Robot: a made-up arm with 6 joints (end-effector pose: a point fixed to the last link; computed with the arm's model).
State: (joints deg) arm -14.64 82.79 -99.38 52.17 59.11 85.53
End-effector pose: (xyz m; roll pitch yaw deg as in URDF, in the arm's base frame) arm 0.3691 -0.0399 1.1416 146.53 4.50 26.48
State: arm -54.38 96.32 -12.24 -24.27 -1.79 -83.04
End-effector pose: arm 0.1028 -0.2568 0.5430 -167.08 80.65 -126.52
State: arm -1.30 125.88 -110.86 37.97 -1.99 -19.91
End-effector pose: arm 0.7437 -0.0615 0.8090 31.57 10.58 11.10
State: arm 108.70 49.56 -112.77 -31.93 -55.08 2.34
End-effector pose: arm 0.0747 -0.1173 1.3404 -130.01 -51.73 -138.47
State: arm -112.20 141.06 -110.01 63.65 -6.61 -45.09
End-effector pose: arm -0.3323 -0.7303 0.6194 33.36 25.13 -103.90
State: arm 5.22 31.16 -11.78 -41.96 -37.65 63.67
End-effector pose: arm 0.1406 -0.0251 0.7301 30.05 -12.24 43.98
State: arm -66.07 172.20 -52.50 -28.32 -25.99 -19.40
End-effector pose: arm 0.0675 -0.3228 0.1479 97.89 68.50 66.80
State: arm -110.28 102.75 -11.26 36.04 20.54 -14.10
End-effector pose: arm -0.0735 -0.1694 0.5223 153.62 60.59 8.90
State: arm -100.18 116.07 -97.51 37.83 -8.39 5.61
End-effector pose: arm -0.1439 -0.6865 0.8266 55.14 3.31 -92.16
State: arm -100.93 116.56 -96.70 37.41 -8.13 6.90
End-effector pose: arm -0.1521 -0.6854 0.8143 56.23 4.57 -92.75
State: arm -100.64 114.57 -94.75 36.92 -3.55 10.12
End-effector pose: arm -0.1403 -0.6721 0.8175 60.17 7.37 -89.82
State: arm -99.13 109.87 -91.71 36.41 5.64 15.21
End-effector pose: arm -0.1073 -0.6426 0.8379 67.20 11.64 -83.00
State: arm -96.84 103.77 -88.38 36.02 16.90 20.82
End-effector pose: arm -0.0652 -0.5997 0.8672 75.60 16.15 -74.09
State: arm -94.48 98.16 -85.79 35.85 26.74 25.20
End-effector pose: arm -0.0289 -0.5557 0.8954 82.58 19.50 -65.79
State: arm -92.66 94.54 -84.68 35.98 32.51 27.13
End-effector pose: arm -0.0060 -0.5261 0.9163 85.96 20.79 -60.40
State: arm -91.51 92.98 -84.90 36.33 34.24 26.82
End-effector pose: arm 0.0057 -0.5142 0.9303 85.83 20.30 -58.15
